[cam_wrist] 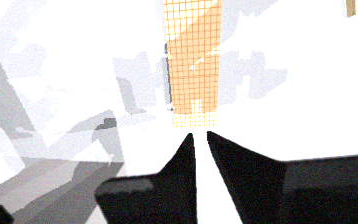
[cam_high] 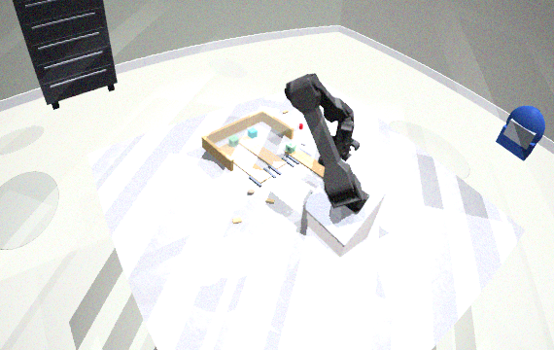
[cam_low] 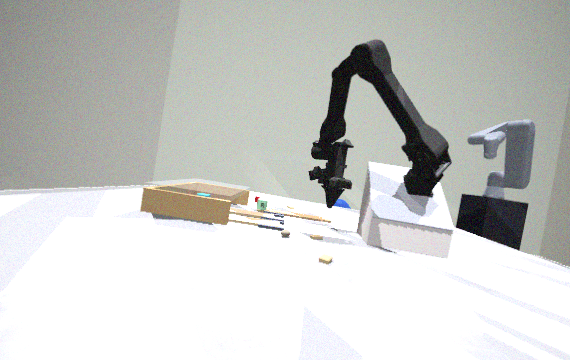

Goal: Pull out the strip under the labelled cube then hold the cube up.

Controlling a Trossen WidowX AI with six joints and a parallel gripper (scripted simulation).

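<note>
Right now my gripper tip is 110 mm short of the orange gridded strip, 40 mm above it and 10 mm to the right of it.
</note>
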